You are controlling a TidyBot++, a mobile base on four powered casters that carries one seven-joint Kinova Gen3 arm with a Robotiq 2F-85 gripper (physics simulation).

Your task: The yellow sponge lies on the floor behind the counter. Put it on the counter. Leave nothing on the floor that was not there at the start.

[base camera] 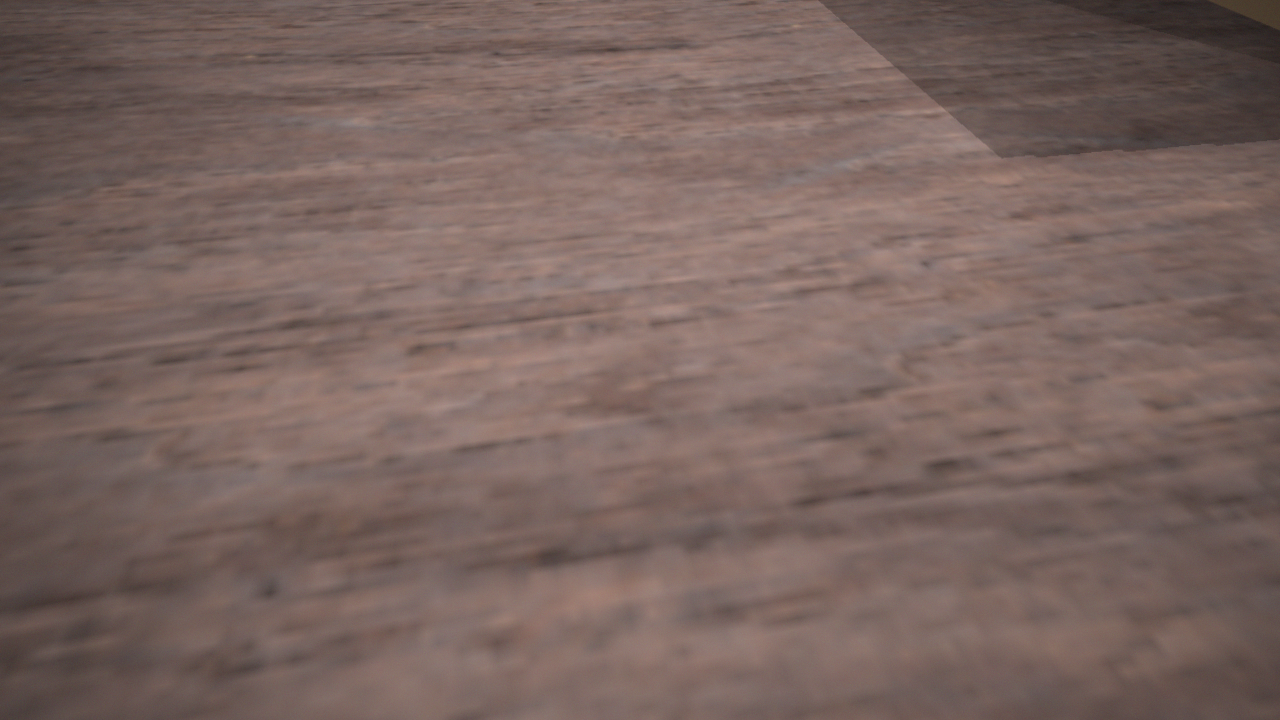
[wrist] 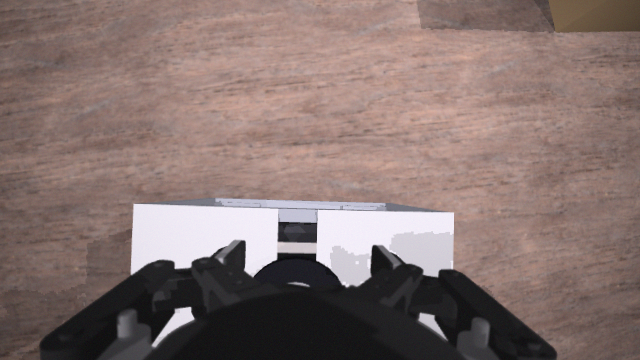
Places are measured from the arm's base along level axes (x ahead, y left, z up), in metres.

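Pixels of known places: gripper, between the fingertips: (wrist: 308, 256).
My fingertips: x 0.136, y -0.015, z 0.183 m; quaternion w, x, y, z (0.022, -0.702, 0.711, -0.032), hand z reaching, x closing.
Behind a point stands the place of what it marks.
My gripper (wrist: 308, 256) {x 0.136, y -0.015, z 0.183 m} is open and empty in the wrist view, its two black fingers wide apart above the white top of my own base. The yellow sponge does not show in either view. A tan, yellowish surface (wrist: 597, 15) {x 0.817, y -1.001, z -0.302 m} (base camera: 1257, 10) {x 1.128, y -0.887, z -0.385 m} shows at the top right corner of both views; it may be part of the counter, but too little of it shows to tell.
The wood-grain floor (base camera: 537, 358) {x 0.482, y 0.044, z -0.396 m} (wrist: 300, 110) {x 0.436, y 0.017, z -0.397 m} stretches ahead of the base. A dark shadow lies on it at the upper right, beside the tan surface. My base's white top (wrist: 200, 230) fills the lower middle of the wrist view.
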